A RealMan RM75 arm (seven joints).
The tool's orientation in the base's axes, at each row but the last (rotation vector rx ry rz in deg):
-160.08 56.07 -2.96
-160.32 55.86 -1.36
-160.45 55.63 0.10
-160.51 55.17 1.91
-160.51 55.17 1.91
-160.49 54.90 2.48
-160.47 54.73 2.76
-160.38 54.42 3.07
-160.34 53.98 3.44
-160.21 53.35 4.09
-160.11 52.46 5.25
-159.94 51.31 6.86
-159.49 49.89 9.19
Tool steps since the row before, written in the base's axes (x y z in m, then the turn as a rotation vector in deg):
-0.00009 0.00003 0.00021 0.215 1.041 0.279
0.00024 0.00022 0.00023 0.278 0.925 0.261
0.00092 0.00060 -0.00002 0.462 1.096 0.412
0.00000 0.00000 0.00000 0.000 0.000 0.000
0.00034 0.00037 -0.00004 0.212 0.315 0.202
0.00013 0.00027 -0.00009 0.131 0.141 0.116
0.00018 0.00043 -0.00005 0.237 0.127 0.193
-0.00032 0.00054 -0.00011 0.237 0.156 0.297
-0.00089 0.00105 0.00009 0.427 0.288 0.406
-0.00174 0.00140 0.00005 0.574 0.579 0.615
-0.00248 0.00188 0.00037 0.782 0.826 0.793
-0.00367 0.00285 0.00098 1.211 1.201 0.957
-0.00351 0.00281 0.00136 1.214 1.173 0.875
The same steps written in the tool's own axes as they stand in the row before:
-0.00009 -0.00001 -0.00021 -0.487 -0.981 -0.090
0.00004 -0.00036 -0.00017 -0.365 -0.928 -0.086
0.00036 -0.00102 0.00017 -0.334 -1.198 -0.196
0.00000 0.00000 0.00000 0.000 0.000 0.000
0.00005 -0.00049 0.00012 -0.040 -0.406 -0.136
-0.00005 -0.00027 0.00014 0.009 -0.208 -0.085
-0.00011 -0.00044 0.00013 0.094 -0.274 -0.160
-0.00057 -0.00021 0.00020 0.067 -0.313 -0.257
-0.00134 -0.00030 0.00009 0.129 -0.549 -0.335
-0.00222 -0.00006 0.00020 0.054 -0.900 -0.480
-0.00313 -0.00008 0.00002 0.057 -1.248 -0.602
-0.00473 -0.00029 -0.00028 0.170 -1.824 -0.685
-0.00465 -0.00048 -0.00051 0.202 -1.789 -0.612

